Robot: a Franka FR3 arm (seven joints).
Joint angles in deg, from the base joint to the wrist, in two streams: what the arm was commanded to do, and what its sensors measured. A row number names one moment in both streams.
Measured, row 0: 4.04, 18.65, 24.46, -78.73, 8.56, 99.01, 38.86
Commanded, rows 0 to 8: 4.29, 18.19, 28.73, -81.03, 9.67, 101.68, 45.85; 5.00, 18.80, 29.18, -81.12, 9.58, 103.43, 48.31; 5.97, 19.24, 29.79, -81.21, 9.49, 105.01, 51.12; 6.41, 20.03, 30.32, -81.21, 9.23, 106.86, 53.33; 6.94, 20.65, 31.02, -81.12, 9.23, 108.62, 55.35; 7.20, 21.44, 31.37, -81.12, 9.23, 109.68, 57.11; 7.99, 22.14, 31.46, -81.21, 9.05, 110.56, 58.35; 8.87, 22.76, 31.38, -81.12, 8.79, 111.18, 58.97; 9.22, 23.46, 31.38, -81.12, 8.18, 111.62, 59.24
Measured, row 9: 8.64, 21.42, 30.71, -81.14, 8.57, 109.22, 56.60
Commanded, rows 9 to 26: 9.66, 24.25, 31.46, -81.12, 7.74, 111.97, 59.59; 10.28, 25.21, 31.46, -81.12, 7.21, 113.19, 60.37; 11.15, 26.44, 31.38, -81.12, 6.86, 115.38, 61.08; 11.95, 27.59, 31.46, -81.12, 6.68, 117.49, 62.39; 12.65, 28.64, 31.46, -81.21, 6.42, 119.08, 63.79; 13.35, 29.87, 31.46, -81.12, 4.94, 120.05, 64.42; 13.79, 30.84, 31.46, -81.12, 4.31, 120.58, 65.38; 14.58, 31.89, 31.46, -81.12, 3.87, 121.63, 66.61; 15.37, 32.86, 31.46, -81.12, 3.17, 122.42, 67.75; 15.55, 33.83, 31.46, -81.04, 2.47, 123.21, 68.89; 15.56, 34.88, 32.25, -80.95, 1.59, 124.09, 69.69; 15.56, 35.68, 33.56, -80.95, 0.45, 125.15, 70.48; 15.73, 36.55, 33.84, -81.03, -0.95, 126.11, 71.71; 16.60, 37.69, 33.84, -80.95, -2.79, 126.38, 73.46; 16.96, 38.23, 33.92, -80.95, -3.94, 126.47, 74.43; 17.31, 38.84, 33.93, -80.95, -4.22, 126.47, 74.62; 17.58, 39.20, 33.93, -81.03, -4.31, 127.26, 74.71; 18.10, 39.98, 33.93, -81.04, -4.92, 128.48, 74.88
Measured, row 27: 17.54, 37.93, 33.09, -81.50, -2.40, 125.46, 72.72
